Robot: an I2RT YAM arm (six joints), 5 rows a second.
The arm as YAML. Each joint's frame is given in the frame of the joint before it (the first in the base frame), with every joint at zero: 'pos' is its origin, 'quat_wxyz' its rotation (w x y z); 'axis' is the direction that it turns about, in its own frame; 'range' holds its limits. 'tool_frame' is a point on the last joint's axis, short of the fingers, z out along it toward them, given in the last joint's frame.
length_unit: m
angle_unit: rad
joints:
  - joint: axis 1
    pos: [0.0, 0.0, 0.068]
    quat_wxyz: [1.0, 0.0, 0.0, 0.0]
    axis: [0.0, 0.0, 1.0]
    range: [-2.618, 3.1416]
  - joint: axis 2
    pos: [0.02, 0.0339, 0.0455]
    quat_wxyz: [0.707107, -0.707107, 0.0, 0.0]
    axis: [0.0, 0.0, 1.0]
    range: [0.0, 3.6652]
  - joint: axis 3
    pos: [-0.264, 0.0, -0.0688]
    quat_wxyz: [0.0, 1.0, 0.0, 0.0]
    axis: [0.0, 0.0, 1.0]
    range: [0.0, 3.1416]
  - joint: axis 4
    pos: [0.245, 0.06, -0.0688]
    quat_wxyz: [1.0, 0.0, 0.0, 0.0]
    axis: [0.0, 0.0, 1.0]
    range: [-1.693, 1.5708]
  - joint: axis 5
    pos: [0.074, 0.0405, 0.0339]
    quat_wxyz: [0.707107, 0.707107, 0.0, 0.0]
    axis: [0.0, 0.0, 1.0]
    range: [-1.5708, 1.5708]
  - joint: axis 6
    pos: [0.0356, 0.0, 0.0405]
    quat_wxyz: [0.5, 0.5, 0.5, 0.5]
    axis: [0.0, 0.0, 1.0]
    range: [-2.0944, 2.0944]
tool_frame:
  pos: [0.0, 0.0, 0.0]
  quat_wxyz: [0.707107, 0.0, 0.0, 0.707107]
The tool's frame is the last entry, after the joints.
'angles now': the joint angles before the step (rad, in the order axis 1, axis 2, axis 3, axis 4, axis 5, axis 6). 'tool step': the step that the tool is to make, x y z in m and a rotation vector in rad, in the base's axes. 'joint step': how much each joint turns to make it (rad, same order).
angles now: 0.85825 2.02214 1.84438 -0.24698 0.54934 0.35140
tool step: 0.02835 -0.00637 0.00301 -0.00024 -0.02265 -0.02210
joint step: -0.05291 0.06101 0.09120 0.00148 -0.02155 -0.03233
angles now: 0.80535 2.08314 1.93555 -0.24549 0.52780 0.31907
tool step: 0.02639 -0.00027 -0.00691 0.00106 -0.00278 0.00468
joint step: -0.03969 0.08172 0.09548 -0.00112 -0.04063 -0.02044
